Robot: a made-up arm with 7 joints.
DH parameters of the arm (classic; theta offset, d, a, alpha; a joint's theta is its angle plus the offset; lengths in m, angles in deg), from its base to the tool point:
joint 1: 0 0.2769 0 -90
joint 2: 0 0 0 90
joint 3: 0 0.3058 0.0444 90
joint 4: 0 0 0.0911 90
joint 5: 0 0.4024 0 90
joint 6: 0 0 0.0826 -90
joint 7: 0 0.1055 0 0
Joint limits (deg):
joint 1: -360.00..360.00
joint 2: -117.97..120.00
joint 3: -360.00..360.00
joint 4: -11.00..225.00
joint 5: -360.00..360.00
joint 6: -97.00..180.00
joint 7: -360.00..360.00
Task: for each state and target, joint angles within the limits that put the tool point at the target. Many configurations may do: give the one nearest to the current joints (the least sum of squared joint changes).
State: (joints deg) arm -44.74 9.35 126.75 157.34 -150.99 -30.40 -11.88
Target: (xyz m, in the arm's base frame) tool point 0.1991 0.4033 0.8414
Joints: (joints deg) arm -63.06 -5.51 114.12 129.20 -155.97 -23.46 -11.88
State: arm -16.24 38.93 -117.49 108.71 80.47 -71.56 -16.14
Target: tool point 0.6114 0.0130 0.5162
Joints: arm 15.04 85.57 -116.20 130.66 75.46 -85.22 -16.14
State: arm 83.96 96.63 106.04 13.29 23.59 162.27 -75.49
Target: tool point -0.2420 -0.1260 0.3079
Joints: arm 116.63 92.64 86.45 40.84 21.04 136.23 -75.49
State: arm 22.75 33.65 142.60 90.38 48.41 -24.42 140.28
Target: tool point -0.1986 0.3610 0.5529
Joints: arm 12.08 42.86 138.72 47.32 62.59 -37.70 140.28
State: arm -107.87 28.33 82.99 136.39 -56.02 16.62 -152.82
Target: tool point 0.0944 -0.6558 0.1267
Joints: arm -123.82 58.33 47.48 82.95 -57.19 30.44 -152.82
